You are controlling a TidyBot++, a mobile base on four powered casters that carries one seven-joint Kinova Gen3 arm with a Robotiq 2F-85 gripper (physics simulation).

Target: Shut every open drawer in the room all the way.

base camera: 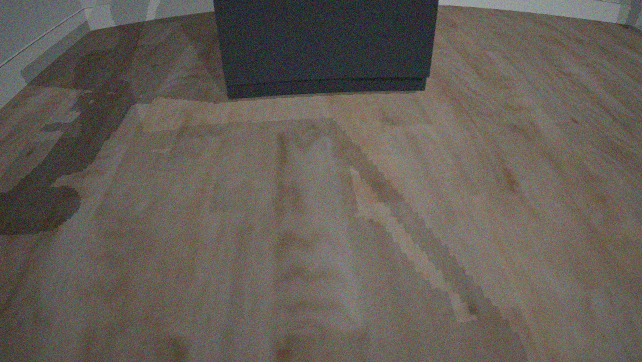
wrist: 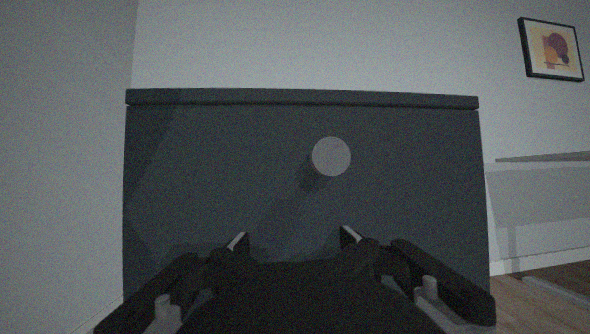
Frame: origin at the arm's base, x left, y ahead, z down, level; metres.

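Seen in the pictures: gripper, fingertip midpoint: (wrist: 294, 239).
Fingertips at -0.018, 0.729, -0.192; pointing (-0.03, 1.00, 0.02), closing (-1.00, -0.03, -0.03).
A point is followed by its place in that frame, as x, y, z.
A dark blue-grey cabinet (base camera: 327, 40) @[-0.044, 0.732, 0.282] (wrist: 425, 185) @[-0.158, 0.734, -0.238] stands straight ahead. In the wrist view its flat drawer front carries a round light grey knob (wrist: 331, 156) @[-0.047, 0.702, -0.266], right of the middle and above the fingertips. A top board (wrist: 300, 97) @[-0.027, 0.732, -0.330] runs along its upper edge, with a thin dark line below it. Whether the drawer stands out from the cabinet cannot be told from this head-on view. My gripper (wrist: 294, 239) @[-0.018, 0.729, -0.192] is open, with nothing between its fingers, in front of the drawer front and lower than the knob. The gripper does not show in the base view.
A grey wall (wrist: 65, 150) @[0.804, 1.171, -0.362] rises at the left, and another wall (wrist: 325, 45) @[-0.259, 1.445, -1.009] stands behind the cabinet. A framed picture (wrist: 552, 50) @[-1.973, 1.459, -1.115] hangs at the right. A table top's edge (wrist: 555, 157) @[-1.269, 1.178, -0.304] shows at the right. Wooden floor (base camera: 320, 225) @[-0.015, 0.422, 0.397] lies before the cabinet, with shadows across it.
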